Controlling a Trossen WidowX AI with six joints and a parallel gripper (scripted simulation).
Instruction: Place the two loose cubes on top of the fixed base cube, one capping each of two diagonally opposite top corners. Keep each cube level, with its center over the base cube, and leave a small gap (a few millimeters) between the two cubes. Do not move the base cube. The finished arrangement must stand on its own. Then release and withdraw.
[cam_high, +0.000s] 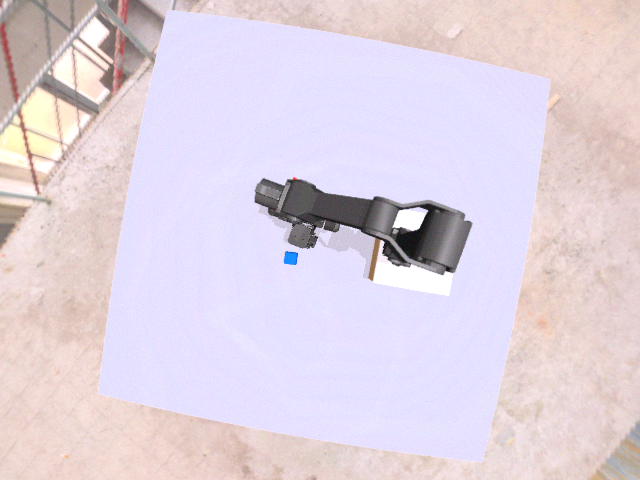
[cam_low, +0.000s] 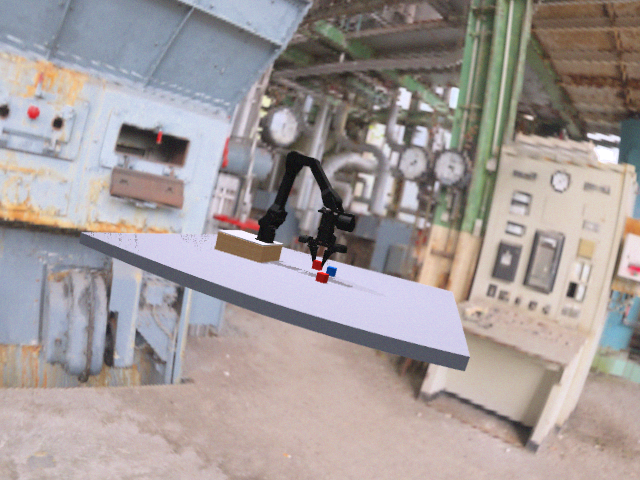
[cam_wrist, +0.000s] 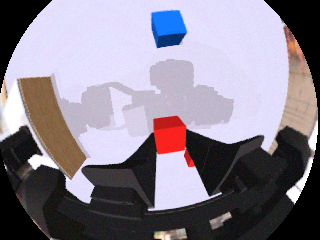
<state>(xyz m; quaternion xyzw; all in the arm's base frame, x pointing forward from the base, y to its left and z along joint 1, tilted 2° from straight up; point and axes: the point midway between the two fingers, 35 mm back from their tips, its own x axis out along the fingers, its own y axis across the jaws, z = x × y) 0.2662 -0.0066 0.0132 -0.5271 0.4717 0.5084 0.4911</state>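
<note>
The blue cube is 14 cm to the left of my gripper tip, 3 cm below it and 1 cm ahead of it.
</note>
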